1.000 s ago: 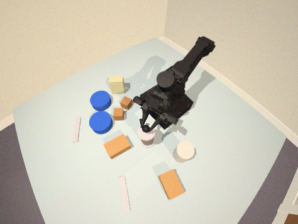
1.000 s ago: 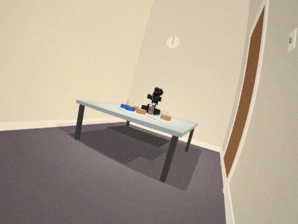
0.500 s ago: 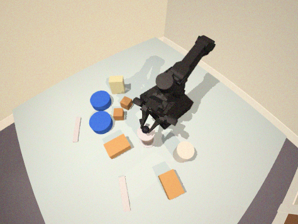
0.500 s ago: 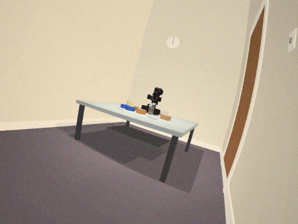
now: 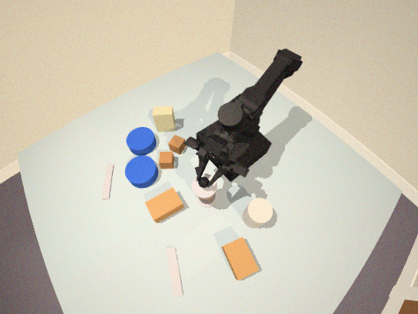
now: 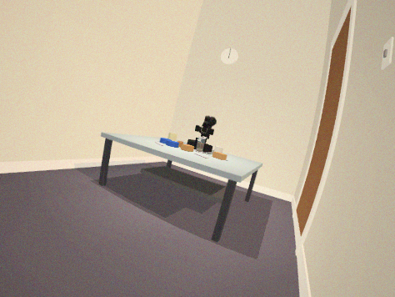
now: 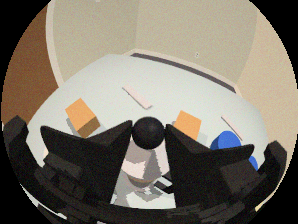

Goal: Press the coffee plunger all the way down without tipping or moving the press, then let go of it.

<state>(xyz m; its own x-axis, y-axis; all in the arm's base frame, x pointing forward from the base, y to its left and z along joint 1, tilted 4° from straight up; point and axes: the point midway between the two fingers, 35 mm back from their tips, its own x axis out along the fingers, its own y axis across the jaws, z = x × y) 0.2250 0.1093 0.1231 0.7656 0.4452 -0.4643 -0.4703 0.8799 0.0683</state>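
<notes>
The coffee press is 2 cm behind my gripper tip, 3 cm to the right of it and 9 cm below it.
</notes>
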